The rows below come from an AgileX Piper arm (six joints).
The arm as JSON. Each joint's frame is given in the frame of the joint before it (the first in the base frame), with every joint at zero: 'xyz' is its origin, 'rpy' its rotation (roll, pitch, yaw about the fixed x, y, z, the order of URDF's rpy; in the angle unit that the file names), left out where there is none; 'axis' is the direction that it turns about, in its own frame. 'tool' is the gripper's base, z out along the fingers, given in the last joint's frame.
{
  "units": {
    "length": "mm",
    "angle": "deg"
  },
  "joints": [
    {
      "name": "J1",
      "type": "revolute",
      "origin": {
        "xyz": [
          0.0,
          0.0,
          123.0
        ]
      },
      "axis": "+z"
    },
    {
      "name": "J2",
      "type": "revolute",
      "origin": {
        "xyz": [
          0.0,
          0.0,
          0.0
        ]
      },
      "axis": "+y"
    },
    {
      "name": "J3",
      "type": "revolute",
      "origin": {
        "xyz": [
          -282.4,
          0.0,
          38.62
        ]
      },
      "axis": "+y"
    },
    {
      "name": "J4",
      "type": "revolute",
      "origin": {
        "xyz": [
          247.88,
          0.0,
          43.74
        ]
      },
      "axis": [
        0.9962,
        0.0,
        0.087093
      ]
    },
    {
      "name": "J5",
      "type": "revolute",
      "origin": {
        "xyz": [
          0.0,
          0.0,
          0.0
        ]
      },
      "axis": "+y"
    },
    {
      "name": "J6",
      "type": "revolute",
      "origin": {
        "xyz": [
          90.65,
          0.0,
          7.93
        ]
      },
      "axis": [
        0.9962,
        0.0,
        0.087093
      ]
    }
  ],
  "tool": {
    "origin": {
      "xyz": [
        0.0,
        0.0,
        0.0
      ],
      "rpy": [
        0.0,
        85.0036,
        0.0
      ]
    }
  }
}
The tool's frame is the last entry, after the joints.
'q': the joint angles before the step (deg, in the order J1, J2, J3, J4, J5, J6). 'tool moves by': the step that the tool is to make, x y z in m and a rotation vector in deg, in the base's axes. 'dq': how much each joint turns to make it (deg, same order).
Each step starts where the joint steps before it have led.
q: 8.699 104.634 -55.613 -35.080 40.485 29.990
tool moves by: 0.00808 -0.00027 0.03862 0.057 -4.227 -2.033
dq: 0.001 -3.831 -4.560 1.683 4.564 -1.126
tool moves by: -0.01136 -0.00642 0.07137 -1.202 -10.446 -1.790
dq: -0.001 -10.030 -3.207 -2.151 4.191 0.880
